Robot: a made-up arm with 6 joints. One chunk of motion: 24 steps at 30 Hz.
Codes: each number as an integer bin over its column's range. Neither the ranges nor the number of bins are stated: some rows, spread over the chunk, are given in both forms.
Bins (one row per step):
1: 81 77 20 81 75 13
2: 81 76 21 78 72 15
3: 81 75 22 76 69 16
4: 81 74 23 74 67 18
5: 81 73 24 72 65 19
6: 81 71 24 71 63 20
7: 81 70 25 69 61 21
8: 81 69 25 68 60 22
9: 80 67 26 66 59 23
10: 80 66 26 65 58 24
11: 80 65 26 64 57 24
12: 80 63 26 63 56 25
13: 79 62 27 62 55 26
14: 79 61 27 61 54 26
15: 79 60 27 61 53 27
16: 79 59 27 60 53 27
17: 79 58 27 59 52 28
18: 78 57 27 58 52 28
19: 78 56 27 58 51 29
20: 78 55 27 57 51 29
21: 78 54 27 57 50 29
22: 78 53 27 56 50 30
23: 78 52 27 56 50 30
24: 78 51 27 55 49 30
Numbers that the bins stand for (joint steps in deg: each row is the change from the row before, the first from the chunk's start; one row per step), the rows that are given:
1: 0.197 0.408 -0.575 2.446 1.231 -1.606
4: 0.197 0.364 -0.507 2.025 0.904 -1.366
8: 0.197 0.291 -0.462 1.664 0.618 -1.174
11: 0.191 0.232 -0.439 1.423 0.496 -1.078
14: 0.185 0.173 -0.416 1.242 0.374 -0.983
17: 0.185 0.129 -0.416 1.122 0.292 -0.887
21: 0.178 0.071 -0.416 1.002 0.210 -0.839
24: 0.178 0.027 -0.416 0.881 0.170 -0.791
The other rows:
2: 0.197 0.393 -0.553 2.266 1.108 -1.510
3: 0.197 0.378 -0.530 2.145 0.986 -1.462
5: 0.197 0.349 -0.485 1.905 0.823 -1.318
6: 0.197 0.320 -0.485 1.844 0.741 -1.270
7: 0.197 0.305 -0.462 1.724 0.659 -1.222
9: 0.191 0.261 -0.439 1.543 0.578 -1.126
10: 0.191 0.247 -0.439 1.483 0.537 -1.078
12: 0.191 0.203 -0.439 1.363 0.455 -1.031
13: 0.185 0.188 -0.416 1.303 0.414 -0.983
15: 0.185 0.159 -0.416 1.242 0.333 -0.935
16: 0.185 0.144 -0.416 1.182 0.333 -0.935
18: 0.178 0.115 -0.416 1.062 0.292 -0.887
19: 0.178 0.100 -0.416 1.062 0.251 -0.839
20: 0.178 0.086 -0.416 1.002 0.251 -0.839
22: 0.178 0.056 -0.416 0.941 0.210 -0.791
23: 0.178 0.042 -0.416 0.941 0.210 -0.791

